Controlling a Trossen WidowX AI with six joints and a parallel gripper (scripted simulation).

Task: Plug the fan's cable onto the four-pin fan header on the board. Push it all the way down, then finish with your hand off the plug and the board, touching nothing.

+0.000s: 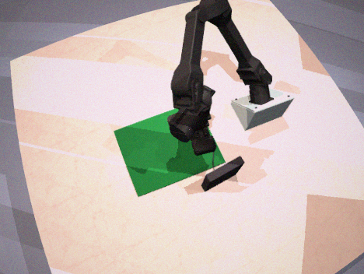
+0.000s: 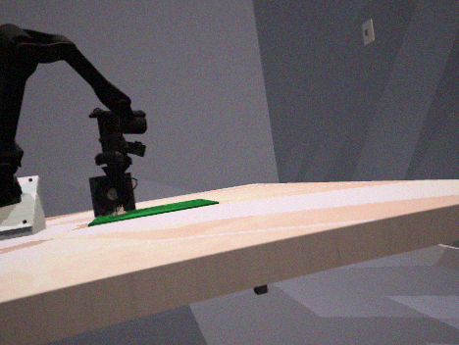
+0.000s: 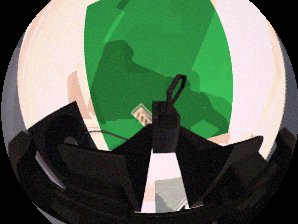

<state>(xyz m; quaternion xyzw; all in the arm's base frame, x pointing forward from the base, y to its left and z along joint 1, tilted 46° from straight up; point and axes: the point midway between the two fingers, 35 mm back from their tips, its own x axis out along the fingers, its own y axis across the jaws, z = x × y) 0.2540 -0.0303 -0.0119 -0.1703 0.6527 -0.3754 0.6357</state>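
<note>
My gripper tip is now 80 mm short of the green board, 30 mm to the left of it and 80 mm above it. Round my gripper tip: black fan 10 mm behind, 140 mm to the left, 10 mm below; dark plug 10 mm ahead, 10 mm above.
</note>
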